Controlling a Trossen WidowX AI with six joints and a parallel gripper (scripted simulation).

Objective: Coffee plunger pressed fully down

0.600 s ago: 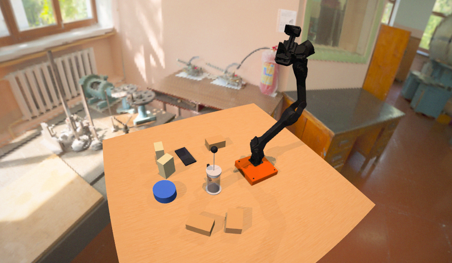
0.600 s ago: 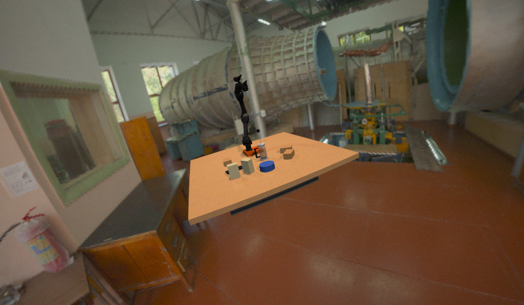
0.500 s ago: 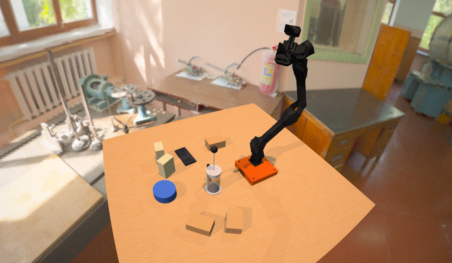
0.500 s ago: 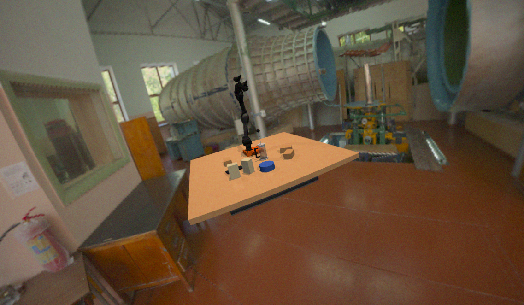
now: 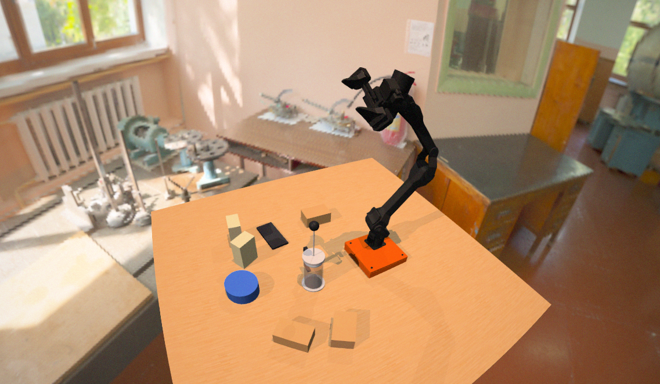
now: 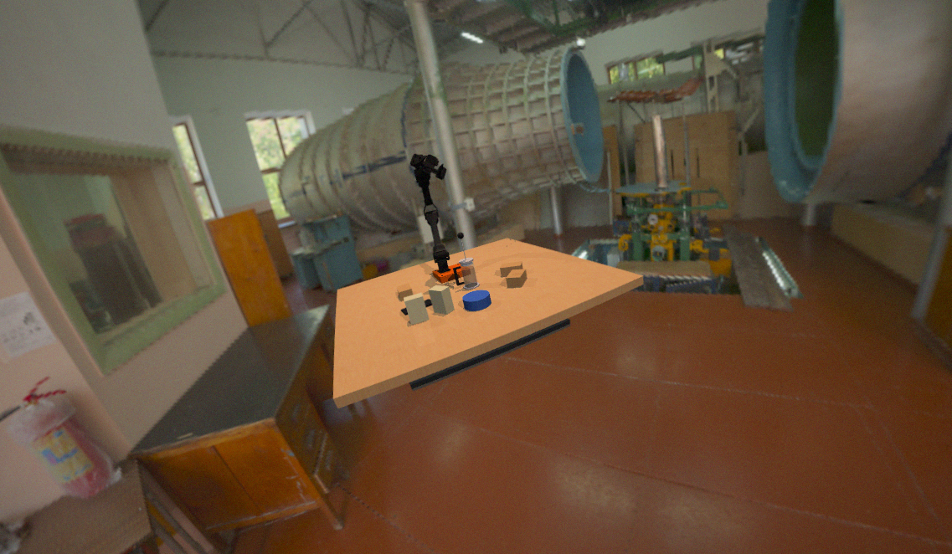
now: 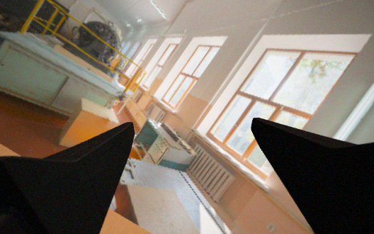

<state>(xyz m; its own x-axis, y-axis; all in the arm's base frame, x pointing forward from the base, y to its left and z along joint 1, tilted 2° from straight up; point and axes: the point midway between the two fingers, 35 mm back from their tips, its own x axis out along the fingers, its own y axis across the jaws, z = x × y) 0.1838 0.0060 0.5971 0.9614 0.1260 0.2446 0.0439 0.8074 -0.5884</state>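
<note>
Right now my gripper tip is 510 mm above the coffee press, 100 mm short of it and 10 mm to the left of it. Also, from my gripper tip: blue disc 620 mm below, 330 mm ahead, 80 mm to the right.
</note>
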